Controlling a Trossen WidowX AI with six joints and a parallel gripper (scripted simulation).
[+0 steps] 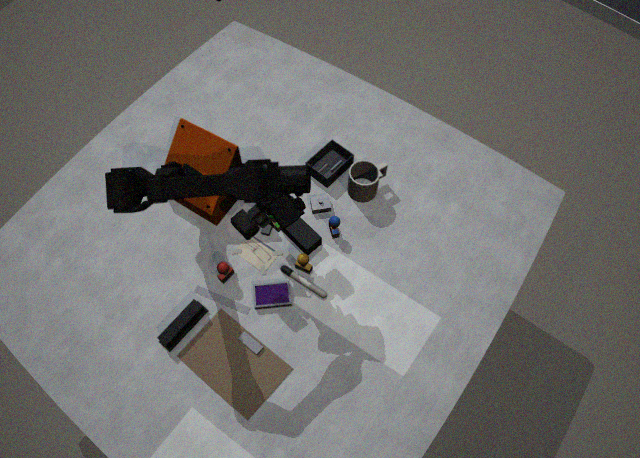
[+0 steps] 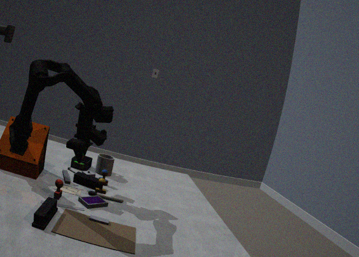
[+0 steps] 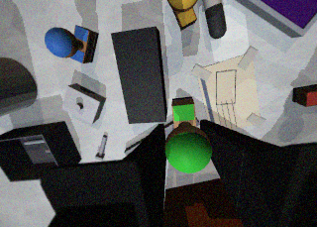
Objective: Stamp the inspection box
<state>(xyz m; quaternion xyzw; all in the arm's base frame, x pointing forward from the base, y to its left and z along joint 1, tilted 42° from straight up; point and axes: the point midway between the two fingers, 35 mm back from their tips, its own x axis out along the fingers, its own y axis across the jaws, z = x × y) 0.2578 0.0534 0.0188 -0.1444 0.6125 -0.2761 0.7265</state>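
The grey plate is 140 mm to the left of my gripper tip, 90 mm below it and 30 mm ahead of it. Also, from my gripper tip: black block (80 mm below, 40 mm to the left, 40 mm ahead); green-knobbed stamp (10 mm below); grey bar (100 mm below, 60 mm behind, 50 mm to the left).
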